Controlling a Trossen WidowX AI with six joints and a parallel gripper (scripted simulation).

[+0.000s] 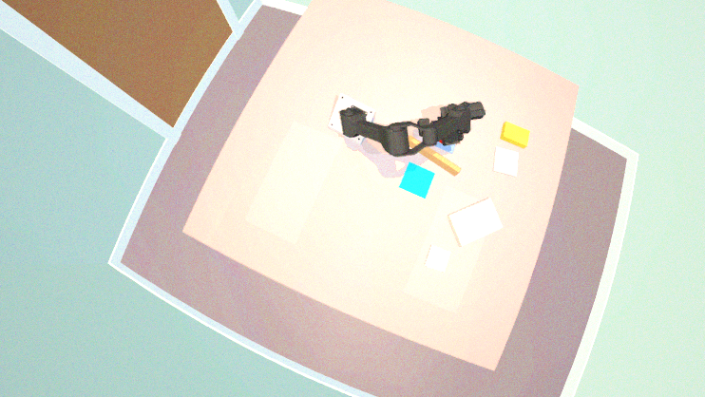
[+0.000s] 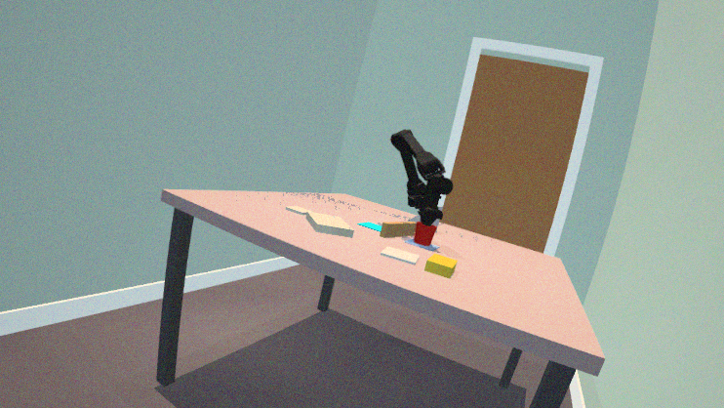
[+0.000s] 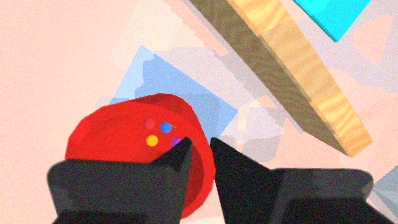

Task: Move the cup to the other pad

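The pale blue pad lies 5 cm below my gripper tip, 3 cm ahead of it and 2 cm to the left of it. Also, from my gripper tip: cyan pad 19 cm to the right, 5 cm below, 1 cm ahead; then cup 3 cm ahead, 2 cm to the left; then wooden block 8 cm to the right, 2 cm below, 2 cm ahead.
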